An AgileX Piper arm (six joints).
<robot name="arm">
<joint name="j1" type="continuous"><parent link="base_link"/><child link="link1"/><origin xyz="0 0 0.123" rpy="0 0 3.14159"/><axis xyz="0 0 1"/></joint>
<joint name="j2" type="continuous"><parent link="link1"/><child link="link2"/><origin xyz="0 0 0" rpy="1.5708 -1.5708 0"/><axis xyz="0 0 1"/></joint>
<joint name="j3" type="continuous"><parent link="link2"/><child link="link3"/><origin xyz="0.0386 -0.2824 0" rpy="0 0 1.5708"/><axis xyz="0 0 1"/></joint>
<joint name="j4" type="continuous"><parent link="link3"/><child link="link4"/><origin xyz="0.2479 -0.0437 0" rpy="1.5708 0 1.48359"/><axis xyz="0 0 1"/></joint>
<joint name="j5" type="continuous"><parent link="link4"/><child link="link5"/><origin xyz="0 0 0" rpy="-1.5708 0 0"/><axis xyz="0 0 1"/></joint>
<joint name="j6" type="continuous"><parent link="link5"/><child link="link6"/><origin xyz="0 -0.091 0" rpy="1.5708 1.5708 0"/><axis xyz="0 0 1"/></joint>
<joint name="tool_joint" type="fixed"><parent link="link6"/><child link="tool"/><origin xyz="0 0 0" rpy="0 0 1.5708"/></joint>
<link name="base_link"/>
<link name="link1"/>
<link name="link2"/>
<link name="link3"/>
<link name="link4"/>
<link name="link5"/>
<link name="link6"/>
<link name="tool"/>
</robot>
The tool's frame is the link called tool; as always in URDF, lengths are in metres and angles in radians. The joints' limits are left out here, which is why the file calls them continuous.
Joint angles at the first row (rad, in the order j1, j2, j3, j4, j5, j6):
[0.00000, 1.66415, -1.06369, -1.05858, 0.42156, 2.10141]
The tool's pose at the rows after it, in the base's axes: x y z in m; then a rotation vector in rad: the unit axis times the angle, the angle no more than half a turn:
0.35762, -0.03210, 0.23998, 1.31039, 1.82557, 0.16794
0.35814, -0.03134, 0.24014, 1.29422, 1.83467, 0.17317
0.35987, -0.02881, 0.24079, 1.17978, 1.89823, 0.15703
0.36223, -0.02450, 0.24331, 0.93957, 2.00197, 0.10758
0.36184, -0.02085, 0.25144, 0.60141, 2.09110, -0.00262
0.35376, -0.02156, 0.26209, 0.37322, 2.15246, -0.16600
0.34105, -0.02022, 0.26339, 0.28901, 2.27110, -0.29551
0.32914, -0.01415, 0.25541, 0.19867, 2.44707, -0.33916
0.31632, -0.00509, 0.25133, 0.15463, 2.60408, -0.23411
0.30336, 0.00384, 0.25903, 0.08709, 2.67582, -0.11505
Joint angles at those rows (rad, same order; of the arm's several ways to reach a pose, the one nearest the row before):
[-0.00001, 1.66415, -1.06372, -1.05853, 0.41662, 2.10135]
[0.00000, 1.66415, -1.06371, -1.05785, 0.40636, 2.08915]
[0.00000, 1.66414, -1.06367, -1.05793, 0.37186, 1.98889]
[0.00001, 1.66076, -1.06368, -1.05954, 0.31386, 1.78262]
[0.00001, 1.64139, -1.06369, -1.05589, 0.26643, 1.48165]
[0.00625, 1.60318, -1.06368, -0.98133, 0.31964, 1.17246]
[0.02662, 1.57482, -1.06370, -0.81564, 0.45785, 0.89739]
[0.04469, 1.56763, -1.06367, -0.60595, 0.59011, 0.61944]
[0.04659, 1.55030, -1.06370, -0.34856, 0.69144, 0.38069]
[0.04767, 1.50795, -1.06369, -0.16932, 0.76501, 0.20828]

